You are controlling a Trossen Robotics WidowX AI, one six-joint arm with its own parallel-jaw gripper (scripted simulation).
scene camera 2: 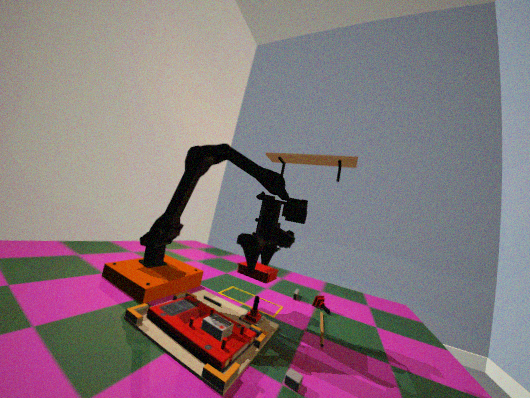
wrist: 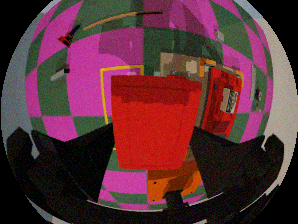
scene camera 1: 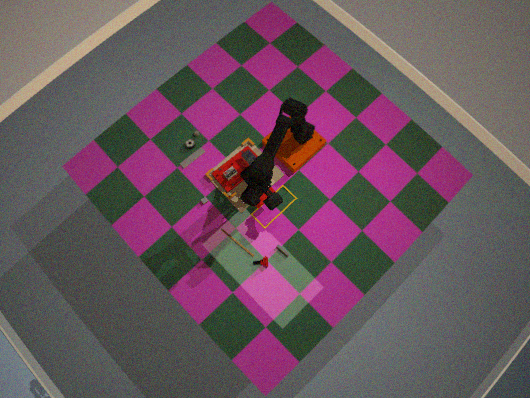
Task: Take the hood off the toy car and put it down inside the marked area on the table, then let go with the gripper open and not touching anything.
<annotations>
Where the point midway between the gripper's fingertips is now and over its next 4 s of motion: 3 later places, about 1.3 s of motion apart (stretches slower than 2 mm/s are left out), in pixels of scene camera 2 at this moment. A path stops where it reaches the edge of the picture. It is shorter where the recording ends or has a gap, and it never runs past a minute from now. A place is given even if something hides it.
My gripper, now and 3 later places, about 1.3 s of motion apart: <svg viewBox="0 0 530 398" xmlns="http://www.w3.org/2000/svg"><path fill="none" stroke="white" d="M257 271L257 270L255 279L252 289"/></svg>
</annotations>
